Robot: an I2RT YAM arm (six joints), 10 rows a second.
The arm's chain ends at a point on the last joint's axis. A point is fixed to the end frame.
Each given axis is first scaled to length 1.
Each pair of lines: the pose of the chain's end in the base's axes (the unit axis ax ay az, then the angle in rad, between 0 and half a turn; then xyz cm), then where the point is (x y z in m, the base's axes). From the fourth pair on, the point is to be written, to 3 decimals.
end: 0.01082, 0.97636, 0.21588, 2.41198, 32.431, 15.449, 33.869
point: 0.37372 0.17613 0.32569
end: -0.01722, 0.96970, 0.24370, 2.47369, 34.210, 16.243, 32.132
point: 0.38899 0.18838 0.30694
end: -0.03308, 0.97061, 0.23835, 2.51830, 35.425, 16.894, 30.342
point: 0.39963 0.19620 0.28680
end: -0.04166, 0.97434, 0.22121, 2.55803, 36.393, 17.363, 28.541
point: 0.408 0.201 0.266
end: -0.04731, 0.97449, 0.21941, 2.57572, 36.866, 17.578, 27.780
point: 0.412 0.203 0.258
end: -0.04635, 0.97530, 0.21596, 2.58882, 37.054, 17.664, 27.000
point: 0.414 0.204 0.249
